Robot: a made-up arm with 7 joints.
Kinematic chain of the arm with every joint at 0, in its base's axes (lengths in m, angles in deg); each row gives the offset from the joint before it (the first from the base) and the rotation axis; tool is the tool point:
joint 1: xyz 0 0 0.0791 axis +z
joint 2: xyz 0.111 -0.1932 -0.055 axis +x
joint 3: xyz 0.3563 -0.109 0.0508 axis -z
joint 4: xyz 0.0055 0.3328 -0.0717 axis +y
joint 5: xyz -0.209 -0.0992 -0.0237 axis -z
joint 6: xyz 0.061 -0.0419 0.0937 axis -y
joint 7: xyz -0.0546 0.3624 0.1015 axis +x
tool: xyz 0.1 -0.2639 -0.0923
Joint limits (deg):
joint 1: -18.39..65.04
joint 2: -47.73..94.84
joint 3: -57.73..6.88
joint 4: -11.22..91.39
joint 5: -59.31..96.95
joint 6: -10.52..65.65
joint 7: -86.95..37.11
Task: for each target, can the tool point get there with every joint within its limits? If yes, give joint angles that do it. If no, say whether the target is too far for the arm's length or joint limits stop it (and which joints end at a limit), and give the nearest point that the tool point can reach.
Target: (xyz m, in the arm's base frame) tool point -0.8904 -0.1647 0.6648
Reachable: no: joint limits stop it (at a limit: joint 1, joint 3, joint 4, joint 6, joint 7) | nearest point -0.2530 -0.2522 0.3548 | short by 0.714 m
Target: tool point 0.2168 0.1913 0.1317
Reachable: yes | joints 42.87 2.50 -35.67 76.39 -15.22 30.29 12.93
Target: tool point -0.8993 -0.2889 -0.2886
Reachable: no: joint limits stop it (at a limit: joint 1, joint 3, joint 4, joint 6, joint 7) | nearest point -0.3055 -0.3458 -0.1743 | short by 0.607 m
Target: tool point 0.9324 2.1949 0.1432
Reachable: no: too far | nearest point 0.3842 0.9043 0.0924 | short by 1.403 m
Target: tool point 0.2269 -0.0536 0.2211
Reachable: yes | joints 45.05 -12.44 -44.64 -1.13 -27.73 29.92 -27.73
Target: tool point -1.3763 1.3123 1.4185
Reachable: no: too far | nearest point -0.0729 0.5974 0.3816 | short by 1.812 m
